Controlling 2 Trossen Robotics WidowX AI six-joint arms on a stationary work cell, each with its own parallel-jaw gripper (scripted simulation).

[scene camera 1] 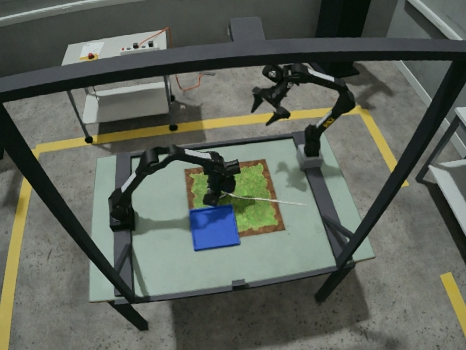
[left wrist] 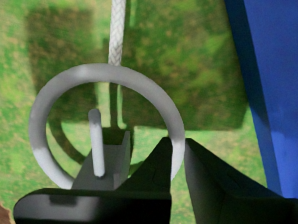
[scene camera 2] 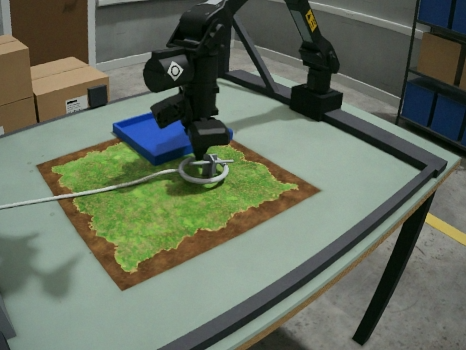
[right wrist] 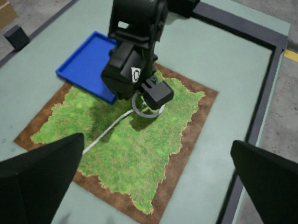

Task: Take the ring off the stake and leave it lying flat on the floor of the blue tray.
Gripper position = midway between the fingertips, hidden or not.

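You can find the blue tray at (scene camera 2: pixel 156 145), (scene camera 1: pixel 212 226) and (right wrist: pixel 85 64). My left gripper is at (scene camera 2: pixel 198 159), (left wrist: pixel 176 144) and (right wrist: pixel 139 92), and for my right gripper it's (scene camera 1: pixel 258 119) and (right wrist: pixel 159 143). There's a grey stake (left wrist: pixel 110 169) too. I can also see a grass mat (scene camera 2: pixel 137 232), a dark rail (scene camera 2: pixel 400 148) and an arm base (scene camera 2: pixel 319 104).
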